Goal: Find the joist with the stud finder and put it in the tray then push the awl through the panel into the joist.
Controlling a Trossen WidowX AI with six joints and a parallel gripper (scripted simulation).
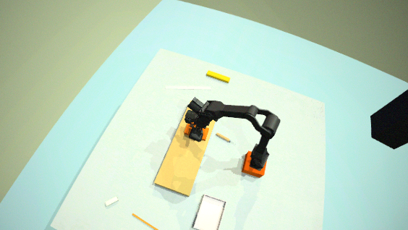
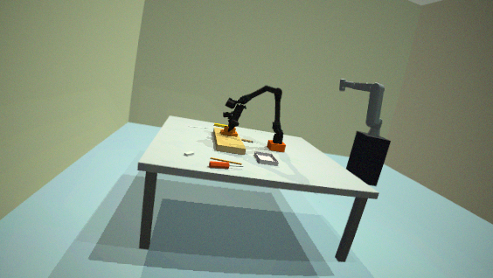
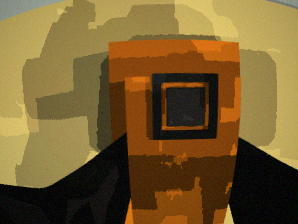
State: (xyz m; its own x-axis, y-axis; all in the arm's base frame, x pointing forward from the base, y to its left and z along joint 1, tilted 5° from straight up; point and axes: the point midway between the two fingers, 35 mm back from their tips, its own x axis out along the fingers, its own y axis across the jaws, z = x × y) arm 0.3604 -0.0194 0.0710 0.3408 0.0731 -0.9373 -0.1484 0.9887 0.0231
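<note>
Now: the tray 26 cm behind my gripper tip, 35 cm to the left of it and 5 cm below it. Round my gripper tip: yellow bar: 6 cm ahead, 47 cm to the right, 6 cm below; then stud finder: 2 cm above; then short pencil-like stick: 18 cm behind, 6 cm to the right, 6 cm below.
</note>
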